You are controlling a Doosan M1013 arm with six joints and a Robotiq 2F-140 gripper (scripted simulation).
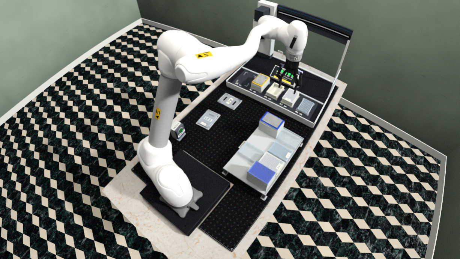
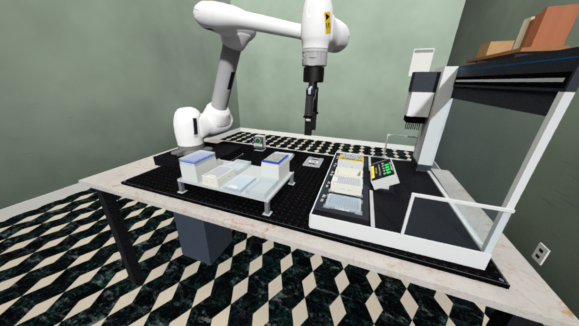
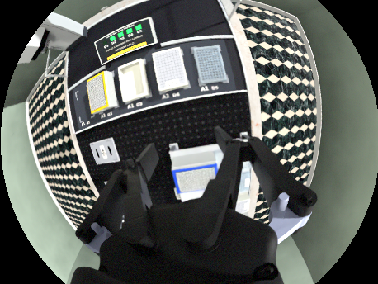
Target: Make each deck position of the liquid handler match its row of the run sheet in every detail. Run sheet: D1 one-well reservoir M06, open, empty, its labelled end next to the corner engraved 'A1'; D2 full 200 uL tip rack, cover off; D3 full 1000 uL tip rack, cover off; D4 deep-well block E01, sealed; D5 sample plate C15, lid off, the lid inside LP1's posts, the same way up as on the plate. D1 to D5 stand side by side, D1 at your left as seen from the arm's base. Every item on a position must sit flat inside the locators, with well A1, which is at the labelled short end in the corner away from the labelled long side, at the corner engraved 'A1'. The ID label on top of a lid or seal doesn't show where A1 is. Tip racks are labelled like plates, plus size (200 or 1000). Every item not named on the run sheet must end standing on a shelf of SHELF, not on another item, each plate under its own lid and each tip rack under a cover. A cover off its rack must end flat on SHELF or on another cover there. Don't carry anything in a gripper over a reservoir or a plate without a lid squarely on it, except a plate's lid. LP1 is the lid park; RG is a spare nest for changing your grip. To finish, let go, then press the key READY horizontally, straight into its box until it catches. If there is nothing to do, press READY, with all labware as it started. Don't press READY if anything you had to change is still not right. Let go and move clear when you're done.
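Right now the white one-well reservoir is 25 cm below my hand, 17 cm ahead of it and 14 cm to the left of it. Round my hand: yellow-rimmed tip rack (26 cm to the left, 22 cm below, 16 cm ahead); then clear plate (26 cm below, 17 cm ahead, 10 cm to the right); then blue-rimmed tip rack (18 cm below, 16 cm behind, 1 cm to the left).
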